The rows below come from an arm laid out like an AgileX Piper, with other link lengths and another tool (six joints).
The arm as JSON. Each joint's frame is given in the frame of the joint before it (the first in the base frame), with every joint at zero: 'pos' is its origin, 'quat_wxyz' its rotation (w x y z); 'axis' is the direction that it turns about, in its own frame. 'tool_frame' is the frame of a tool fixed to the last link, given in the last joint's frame.
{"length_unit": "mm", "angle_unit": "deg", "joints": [
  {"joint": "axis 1", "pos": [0.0, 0.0, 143.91], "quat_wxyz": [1.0, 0.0, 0.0, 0.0], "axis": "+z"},
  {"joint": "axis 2", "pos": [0.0, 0.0, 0.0], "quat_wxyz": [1.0, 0.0, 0.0, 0.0], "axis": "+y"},
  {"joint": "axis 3", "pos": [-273.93, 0.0, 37.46], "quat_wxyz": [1.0, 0.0, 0.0, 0.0], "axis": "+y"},
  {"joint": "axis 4", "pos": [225.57, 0.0, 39.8], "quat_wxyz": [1.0, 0.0, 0.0, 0.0], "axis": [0.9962, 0.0, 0.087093]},
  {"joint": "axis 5", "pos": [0.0, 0.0, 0.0], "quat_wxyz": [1.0, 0.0, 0.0, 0.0], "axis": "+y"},
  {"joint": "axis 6", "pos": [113.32, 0.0, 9.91], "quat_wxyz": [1.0, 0.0, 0.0, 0.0], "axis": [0.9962, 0.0, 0.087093]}
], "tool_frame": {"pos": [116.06, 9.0, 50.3], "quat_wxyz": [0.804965, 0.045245, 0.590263, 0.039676]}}
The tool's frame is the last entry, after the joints.
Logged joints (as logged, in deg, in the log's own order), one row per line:
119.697 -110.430 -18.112 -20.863 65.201 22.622
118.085 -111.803 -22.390 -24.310 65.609 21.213
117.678 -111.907 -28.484 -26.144 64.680 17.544
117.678 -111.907 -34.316 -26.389 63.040 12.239
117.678 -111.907 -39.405 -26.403 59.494 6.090
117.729 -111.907 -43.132 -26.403 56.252 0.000
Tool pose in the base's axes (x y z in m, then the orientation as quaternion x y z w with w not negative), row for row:
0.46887 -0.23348 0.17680 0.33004 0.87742 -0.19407 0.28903
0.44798 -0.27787 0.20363 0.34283 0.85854 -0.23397 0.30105
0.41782 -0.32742 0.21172 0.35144 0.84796 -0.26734 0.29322
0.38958 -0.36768 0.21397 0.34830 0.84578 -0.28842 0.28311
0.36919 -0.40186 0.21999 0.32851 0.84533 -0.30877 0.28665
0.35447 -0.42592 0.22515 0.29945 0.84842 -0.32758 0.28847
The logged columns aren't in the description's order. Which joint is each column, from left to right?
Columns, left to right: axis 2, axis 3, axis 1, axis 4, axis 5, axis 6.
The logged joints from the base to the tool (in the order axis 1, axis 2, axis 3, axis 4, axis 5, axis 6), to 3 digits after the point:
-18.112 119.697 -110.430 -20.863 65.201 22.622
-22.390 118.085 -111.803 -24.310 65.609 21.213
-28.484 117.678 -111.907 -26.144 64.680 17.544
-34.316 117.678 -111.907 -26.389 63.040 12.239
-39.405 117.678 -111.907 -26.403 59.494 6.090
-43.132 117.729 -111.907 -26.403 56.252 0.000

